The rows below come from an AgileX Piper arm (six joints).
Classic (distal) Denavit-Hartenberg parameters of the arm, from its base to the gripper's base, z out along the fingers. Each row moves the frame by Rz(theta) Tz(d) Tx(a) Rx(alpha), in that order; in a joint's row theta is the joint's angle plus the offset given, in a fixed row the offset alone. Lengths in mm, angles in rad.
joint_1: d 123  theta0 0  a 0  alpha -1.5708
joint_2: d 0  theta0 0.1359  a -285  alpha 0
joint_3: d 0  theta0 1.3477  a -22  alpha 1.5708
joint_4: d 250.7  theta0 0  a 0  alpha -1.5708
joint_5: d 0  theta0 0  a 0  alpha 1.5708
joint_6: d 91  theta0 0  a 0  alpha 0
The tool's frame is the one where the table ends.
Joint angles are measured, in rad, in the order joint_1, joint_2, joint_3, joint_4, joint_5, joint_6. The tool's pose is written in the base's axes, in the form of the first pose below.
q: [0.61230 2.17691 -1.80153 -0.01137 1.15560 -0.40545]
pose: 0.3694 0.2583 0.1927; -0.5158 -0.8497 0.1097; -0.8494 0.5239 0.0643; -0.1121 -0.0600 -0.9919
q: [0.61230 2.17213 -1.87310 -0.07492 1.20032 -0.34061]
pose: 0.3766 0.2567 0.2132; -0.5510 -0.8170 0.1698; -0.8253 0.5637 0.0340; -0.1235 -0.1214 -0.9849
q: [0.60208 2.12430 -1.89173 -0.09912 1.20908 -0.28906]
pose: 0.3774 0.2491 0.2399; -0.5883 -0.7753 0.2299; -0.7892 0.6124 0.0457; -0.1762 -0.1546 -0.9721
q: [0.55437 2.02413 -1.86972 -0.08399 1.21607 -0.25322]
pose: 0.3743 0.2233 0.2781; -0.6418 -0.7129 0.2827; -0.7242 0.6847 0.0825; -0.2524 -0.1518 -0.9557
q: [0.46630 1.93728 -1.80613 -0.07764 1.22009 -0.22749]
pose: 0.3747 0.1812 0.2973; -0.7161 -0.6290 0.3026; -0.6412 0.7641 0.0707; -0.2757 -0.1434 -0.9505
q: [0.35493 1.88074 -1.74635 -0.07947 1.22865 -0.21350]
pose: 0.3782 0.1329 0.3035; -0.7936 -0.5301 0.2987; -0.5471 0.8365 0.0309; -0.2663 -0.1389 -0.9538
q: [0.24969 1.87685 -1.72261 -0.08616 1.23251 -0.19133]
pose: 0.3874 0.0912 0.2984; -0.8616 -0.4234 0.2799; -0.4442 0.8958 -0.0124; -0.2455 -0.1350 -0.9599
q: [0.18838 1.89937 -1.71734 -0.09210 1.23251 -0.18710]
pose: 0.3957 0.0674 0.2880; -0.8947 -0.3679 0.2534; -0.3897 0.9201 -0.0400; -0.2184 -0.1345 -0.9665
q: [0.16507 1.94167 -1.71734 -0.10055 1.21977 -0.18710]
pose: 0.4049 0.0588 0.2712; -0.9084 -0.3521 0.2255; -0.3733 0.9259 -0.0580; -0.1884 -0.1369 -0.9725
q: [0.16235 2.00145 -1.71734 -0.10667 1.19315 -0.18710]
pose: 0.4155 0.0589 0.2470; -0.9135 -0.3574 0.1944; -0.3761 0.9240 -0.0684; -0.1552 -0.1356 -0.9785
